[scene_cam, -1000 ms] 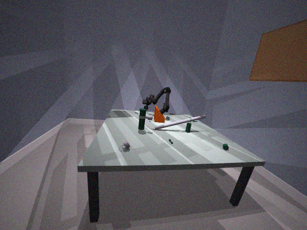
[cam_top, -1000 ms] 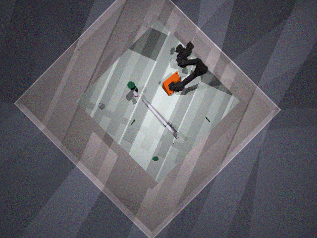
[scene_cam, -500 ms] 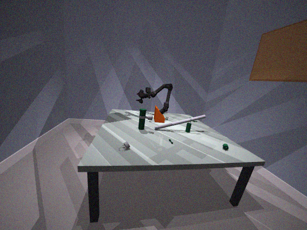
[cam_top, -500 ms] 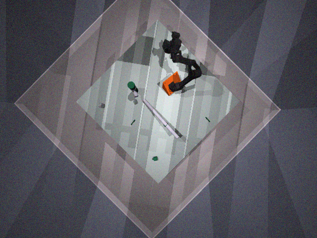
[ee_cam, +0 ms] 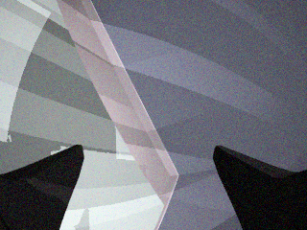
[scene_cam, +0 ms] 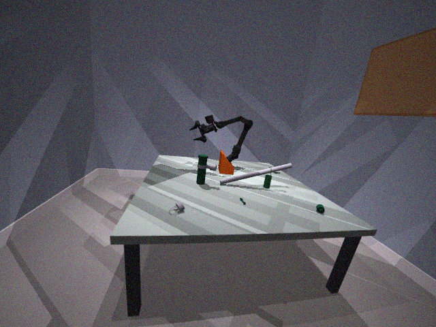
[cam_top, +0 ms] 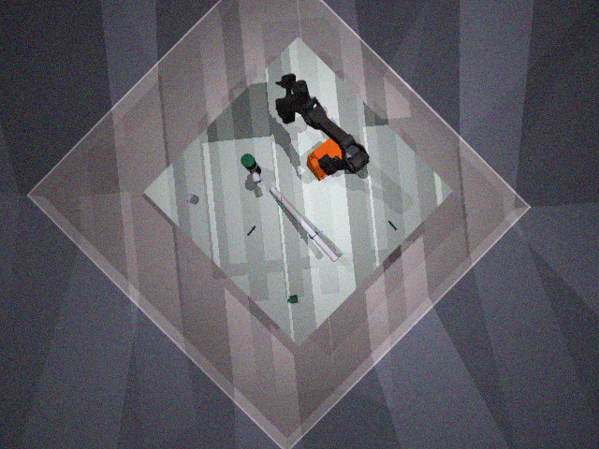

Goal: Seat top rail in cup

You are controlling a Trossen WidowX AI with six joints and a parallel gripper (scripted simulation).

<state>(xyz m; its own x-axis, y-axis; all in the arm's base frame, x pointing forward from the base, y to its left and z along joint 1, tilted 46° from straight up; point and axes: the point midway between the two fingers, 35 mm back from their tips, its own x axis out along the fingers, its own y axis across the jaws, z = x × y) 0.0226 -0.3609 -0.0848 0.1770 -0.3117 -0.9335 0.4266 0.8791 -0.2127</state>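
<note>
Now: the grey rail-end cup 31 cm ahead of my gripper tip, 18 cm to the left of it and 17 cm below it. From my gripper tip the other things lie so: small green post (26 cm ahead, 62 cm to the left, 20 cm below); then small grey ring fitting (69 cm ahead, 1 cm to the right, 29 cm below).
</note>
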